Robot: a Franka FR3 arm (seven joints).
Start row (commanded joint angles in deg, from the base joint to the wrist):
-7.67, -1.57, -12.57, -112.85, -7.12, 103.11, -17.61
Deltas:
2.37, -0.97, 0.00, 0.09, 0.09, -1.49, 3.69
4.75, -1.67, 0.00, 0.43, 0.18, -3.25, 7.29
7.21, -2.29, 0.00, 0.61, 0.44, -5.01, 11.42
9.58, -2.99, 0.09, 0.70, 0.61, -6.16, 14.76
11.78, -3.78, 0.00, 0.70, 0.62, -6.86, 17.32
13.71, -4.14, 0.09, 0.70, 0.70, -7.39, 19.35
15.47, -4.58, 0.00, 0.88, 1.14, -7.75, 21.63
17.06, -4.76, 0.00, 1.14, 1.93, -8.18, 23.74
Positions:
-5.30, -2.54, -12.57, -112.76, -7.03, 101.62, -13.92
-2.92, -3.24, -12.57, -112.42, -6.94, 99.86, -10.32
-0.46, -3.86, -12.57, -112.24, -6.68, 98.10, -6.19
1.91, -4.56, -12.48, -112.15, -6.51, 96.95, -2.85
4.11, -5.35, -12.57, -112.15, -6.50, 96.25, -0.29
6.04, -5.71, -12.48, -112.15, -6.42, 95.72, 1.74
7.80, -6.15, -12.57, -111.97, -5.98, 95.36, 4.02
9.39, -6.33, -12.57, -111.71, -5.19, 94.93, 6.13

